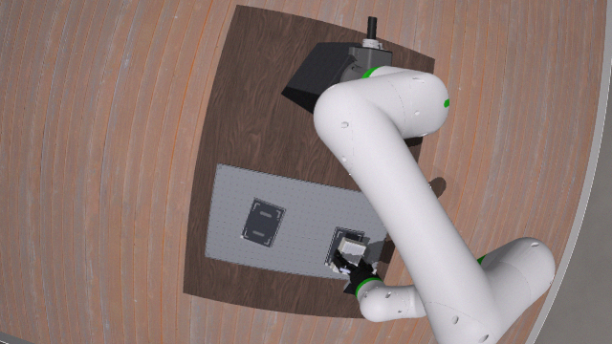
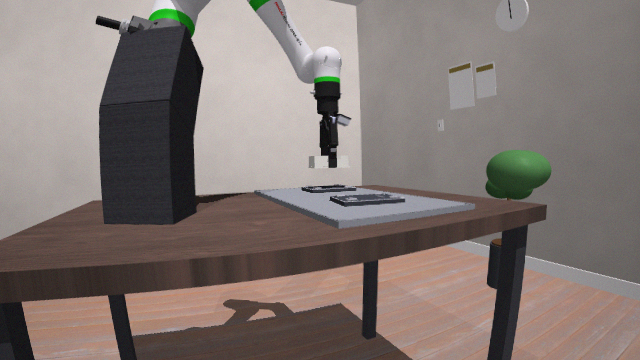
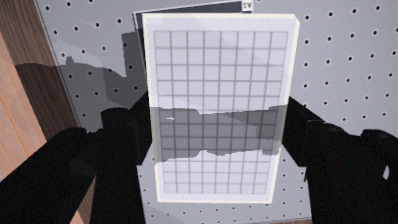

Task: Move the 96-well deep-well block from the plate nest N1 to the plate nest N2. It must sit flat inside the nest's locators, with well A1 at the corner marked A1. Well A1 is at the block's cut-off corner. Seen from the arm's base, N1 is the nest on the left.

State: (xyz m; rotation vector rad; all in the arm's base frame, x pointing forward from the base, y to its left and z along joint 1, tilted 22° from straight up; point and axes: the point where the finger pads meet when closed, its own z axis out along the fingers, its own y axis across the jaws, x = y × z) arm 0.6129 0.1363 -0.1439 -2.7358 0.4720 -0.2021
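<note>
Right now the dark nest frame is 100 mm behind my hand, 310 mm to the right of it and 100 mm below it. The rest, counted from my hand: white 96-well deep-well block 10 mm below.
</note>
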